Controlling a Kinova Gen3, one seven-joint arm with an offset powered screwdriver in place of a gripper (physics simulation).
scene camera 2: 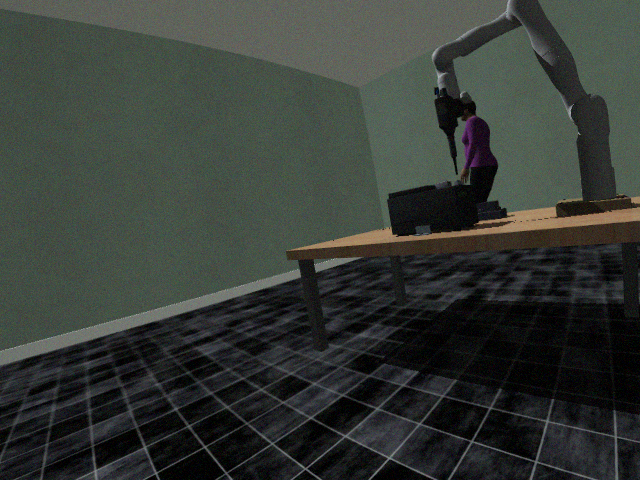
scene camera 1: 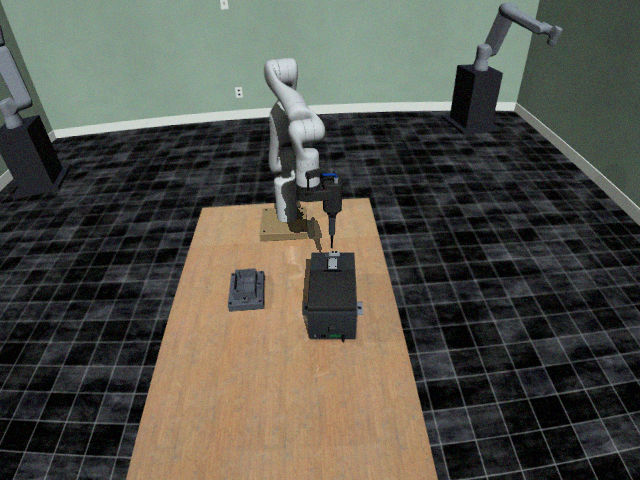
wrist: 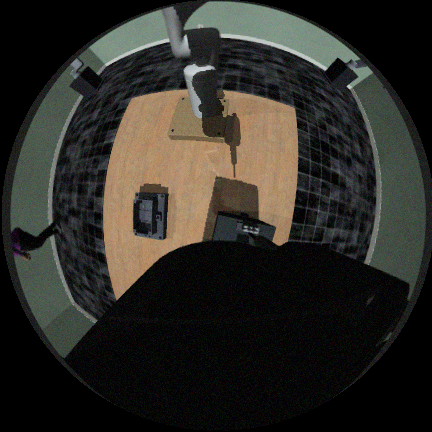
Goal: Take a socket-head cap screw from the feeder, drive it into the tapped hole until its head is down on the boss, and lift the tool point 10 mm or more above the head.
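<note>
My screwdriver tool point(scene camera 1: 331, 246) point(scene camera 2: 456, 172) points down, its thin tip a short gap above the arm-side end of the feeder. No screw can be made out at the tip; it is too small to tell. The feeder point(scene camera 1: 331, 291) point(scene camera 2: 431, 210) point(wrist: 229, 226) is a dark box with a light metal outlet point(scene camera 1: 332, 262) point(wrist: 251, 228) on top. In the wrist view the tool's black body hides much of the feeder. A dark grey fixture point(scene camera 1: 254, 300) point(scene camera 2: 488, 210) point(wrist: 162, 227) lies apart from the feeder. Its tapped hole and boss are too small to make out surely.
The wooden table point(scene camera 1: 279, 392) point(scene camera 2: 351, 244) point(wrist: 125, 150) bears the arm's base plate point(scene camera 1: 273, 230) point(scene camera 2: 589, 207) point(wrist: 182, 120). A person in purple point(scene camera 2: 478, 142) point(wrist: 19, 242) stands beyond the table. Other arms on dark pedestals point(scene camera 1: 475, 98) point(scene camera 1: 31, 155) stand near the walls.
</note>
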